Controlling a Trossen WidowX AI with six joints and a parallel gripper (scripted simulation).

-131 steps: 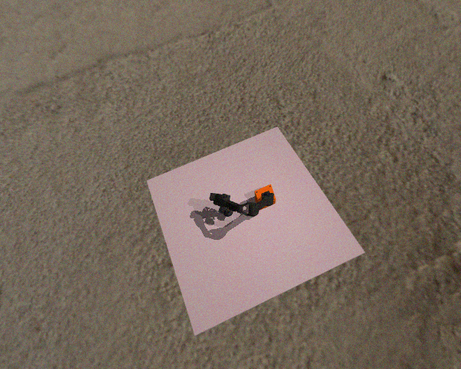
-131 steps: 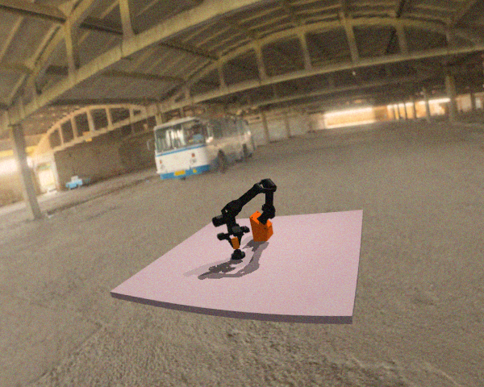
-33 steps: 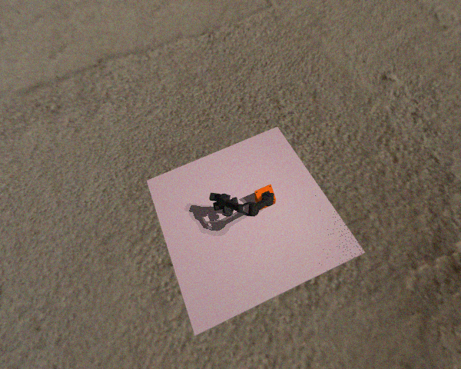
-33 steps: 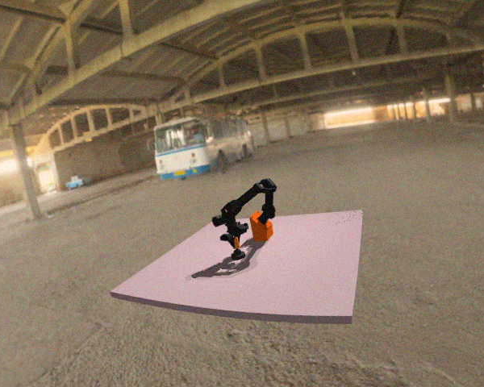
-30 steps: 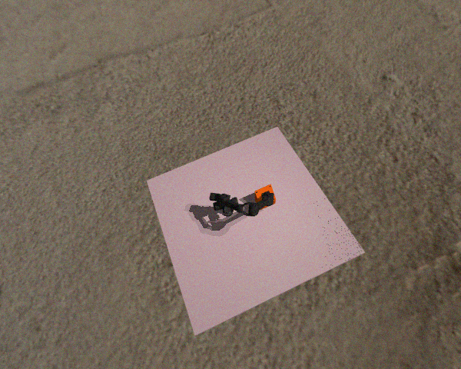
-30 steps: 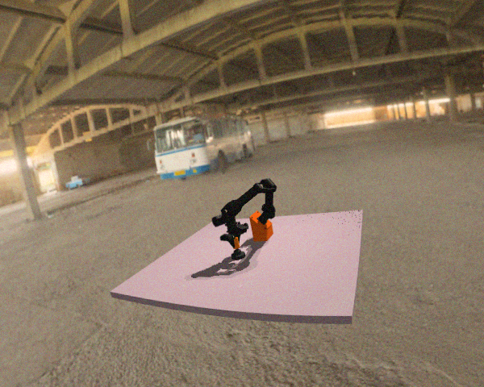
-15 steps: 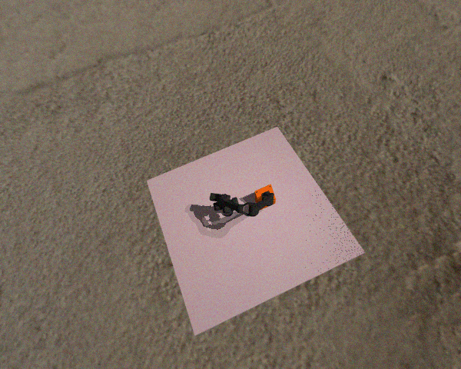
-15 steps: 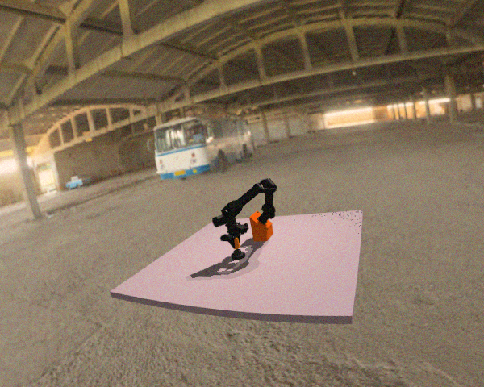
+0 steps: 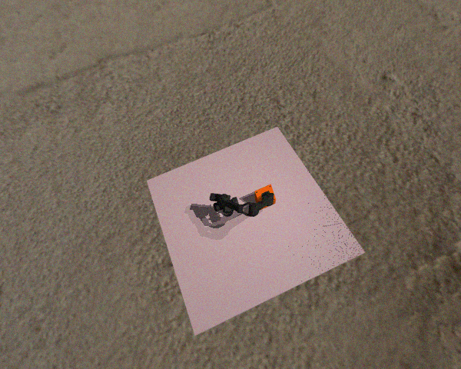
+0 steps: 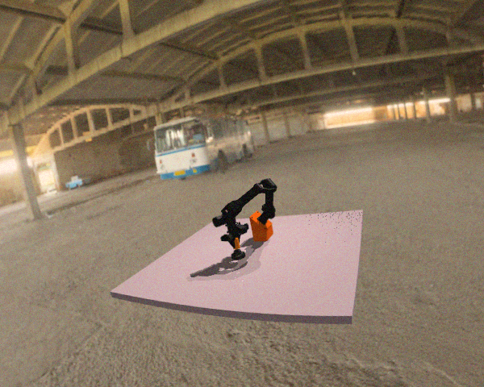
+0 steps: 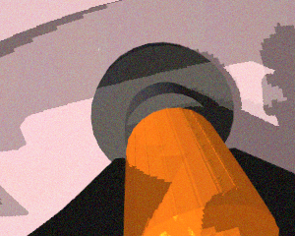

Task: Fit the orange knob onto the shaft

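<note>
The orange knob lies 20 mm above my gripper tip. Also, from my gripper tip: round pedestal (40 mm below).
</note>
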